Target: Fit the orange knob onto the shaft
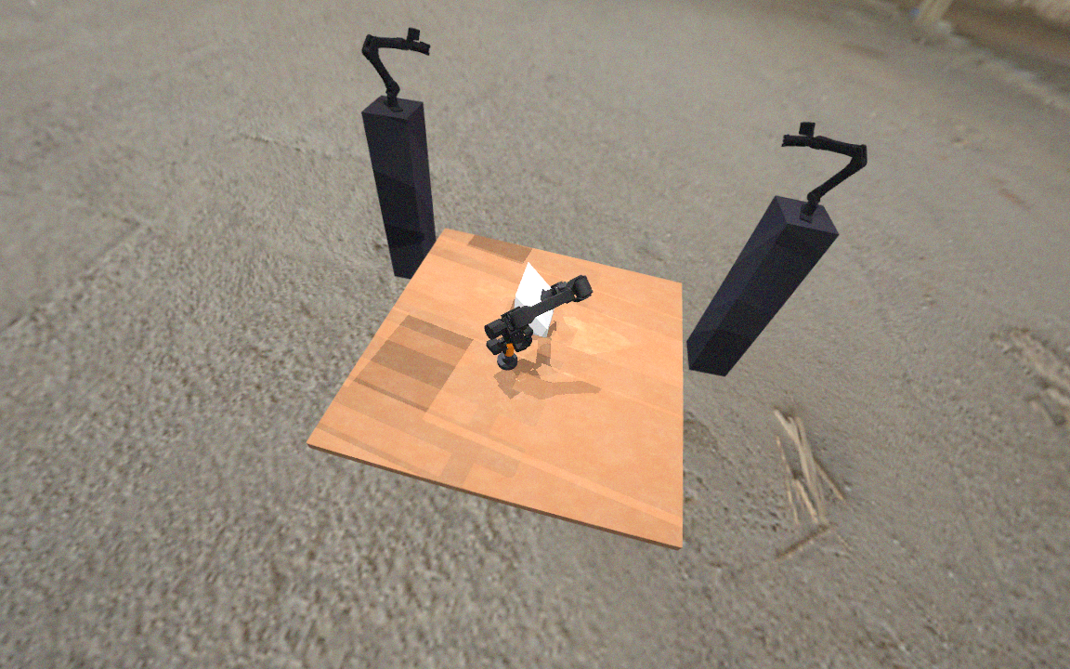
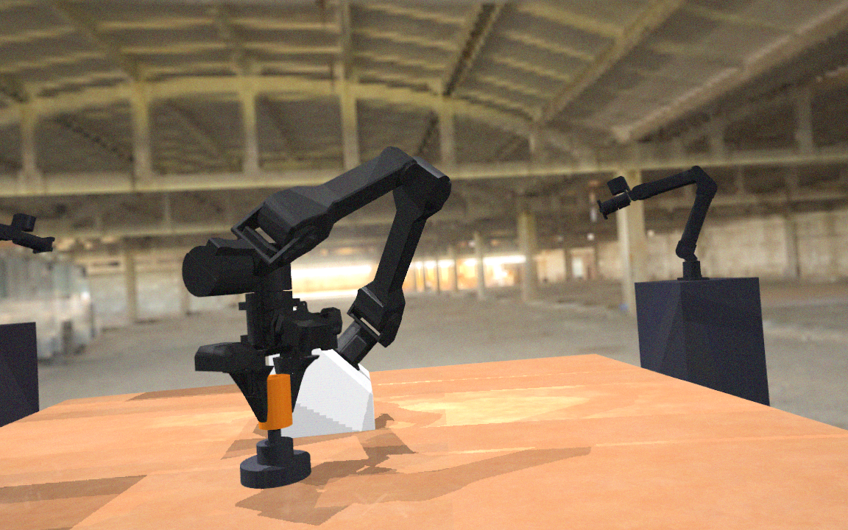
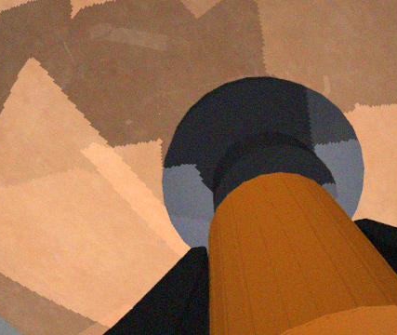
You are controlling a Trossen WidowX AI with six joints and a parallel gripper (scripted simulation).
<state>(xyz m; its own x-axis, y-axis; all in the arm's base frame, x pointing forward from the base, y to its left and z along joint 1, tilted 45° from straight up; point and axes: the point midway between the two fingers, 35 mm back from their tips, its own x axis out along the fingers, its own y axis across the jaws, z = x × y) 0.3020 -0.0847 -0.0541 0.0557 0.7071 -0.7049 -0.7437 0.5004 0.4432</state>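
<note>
The knob lies 20 mm above my gripper tip. Also, from my gripper tip: pedestal 40 mm below.
</note>
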